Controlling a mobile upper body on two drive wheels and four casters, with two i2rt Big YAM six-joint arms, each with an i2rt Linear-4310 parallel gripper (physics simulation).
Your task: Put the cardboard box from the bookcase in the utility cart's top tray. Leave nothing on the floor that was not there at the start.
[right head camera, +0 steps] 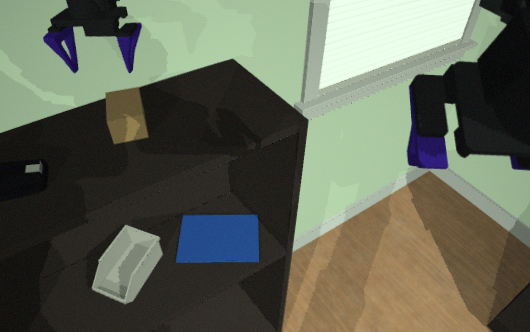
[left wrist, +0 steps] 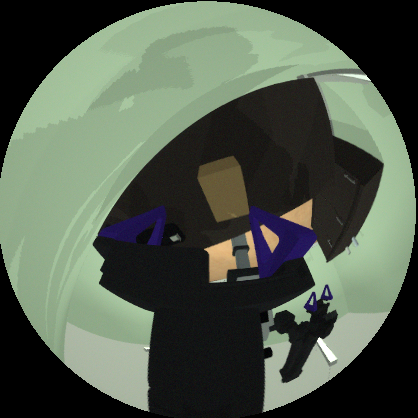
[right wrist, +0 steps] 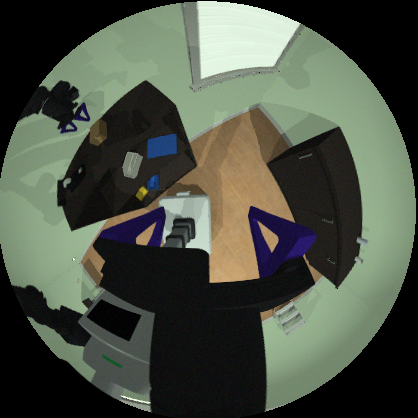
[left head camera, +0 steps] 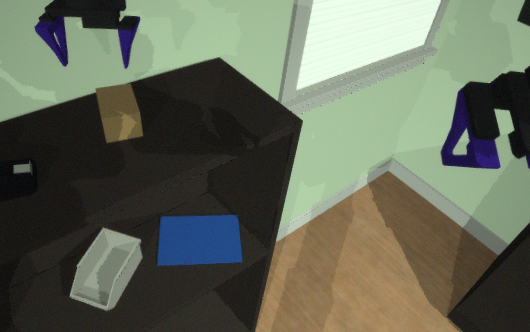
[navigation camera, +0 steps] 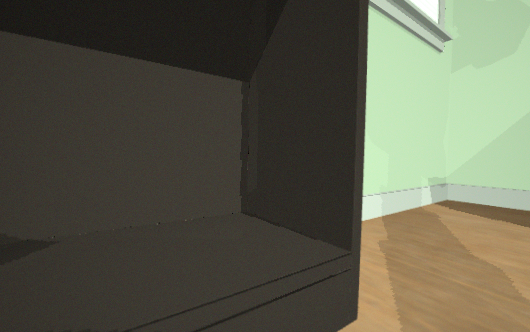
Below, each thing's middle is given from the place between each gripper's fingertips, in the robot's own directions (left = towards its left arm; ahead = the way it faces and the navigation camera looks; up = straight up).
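Grey bin (left head camera: 103,273), measured from my left hand: 80 mm behind, 50 mm to the left, 480 mm below. Flat blue pad (left head camera: 183,240), also measured from my left hand: 30 mm ahead, 160 mm to the right, 510 mm below. My left hand is 30 mm to the left of the brown cardboard box (left head camera: 120,115), 20 mm past it and 80 mm above it. Going by its middle, the grey bin is nearer to my left hand than to my right hand.
The grey bin, measured from my right hand, is 24 cm ahead, 50 cm to the left and 59 cm below. The flat blue pad, measured from my right hand, is 35 cm ahead, 29 cm to the left and 62 cm below. My right hand is 30 cm short of the brown cardboard box, 42 cm to the right of it and 18 cm above it.
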